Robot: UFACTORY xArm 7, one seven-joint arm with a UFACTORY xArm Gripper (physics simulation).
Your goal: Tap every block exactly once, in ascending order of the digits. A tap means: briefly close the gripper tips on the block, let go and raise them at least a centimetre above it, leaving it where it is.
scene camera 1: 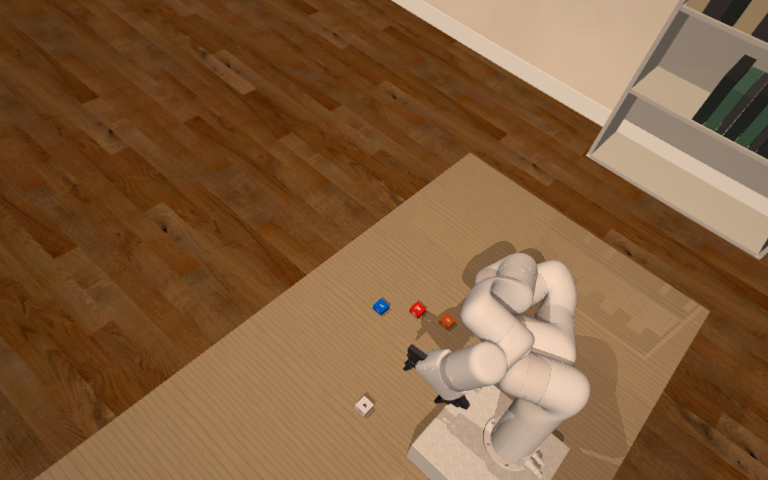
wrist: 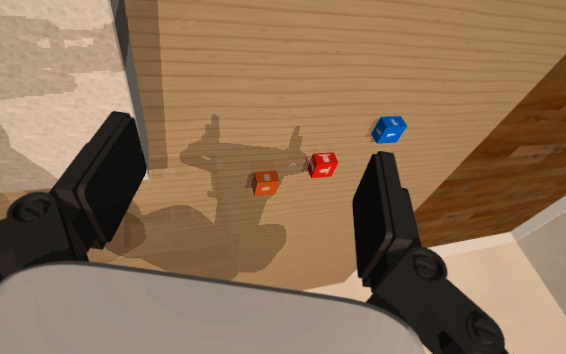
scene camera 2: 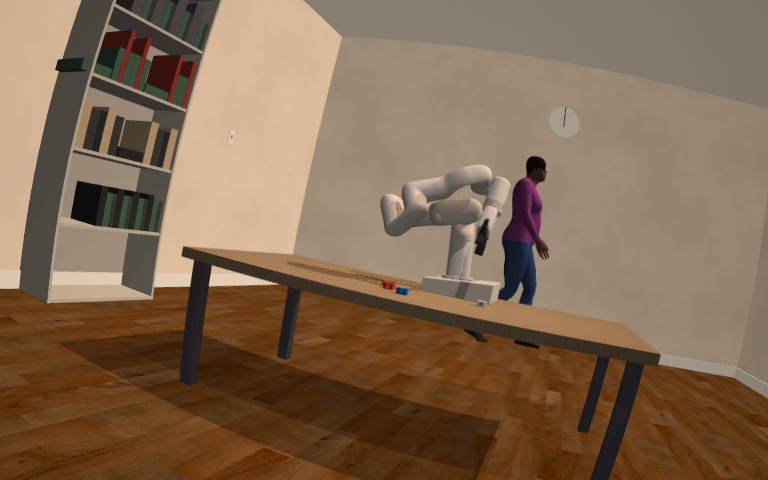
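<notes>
A blue block [scene camera 1: 381, 306] [scene camera 2: 402, 290] [wrist: 389, 130] shows a 1. A red block [scene camera 1: 417, 309] [scene camera 2: 388, 285] [wrist: 323, 165] sits between it and an orange block [scene camera 1: 446, 320] [wrist: 265, 183]. The red digit is hard to read; the orange one looks like 8 or 0. A white block [scene camera 1: 364, 405] [scene camera 2: 480, 303] stands apart from these, its digit too small to read; it does not show in the wrist view. My gripper [scene camera 1: 420, 386] [scene camera 2: 480, 250] [wrist: 252, 158] is open and empty, high above the table, tilted, touching no block.
The wooden table [scene camera 1: 283, 367] [scene camera 2: 566, 325] [wrist: 250, 75] bears the blocks and the pale robot base [scene camera 1: 441, 438] [scene camera 2: 461, 289] [wrist: 75, 125]. Arm shadows fall around the orange block. A bookshelf [scene camera 2: 45, 198] stands beyond the table. A person [scene camera 2: 526, 209] in purple stands behind the arm.
</notes>
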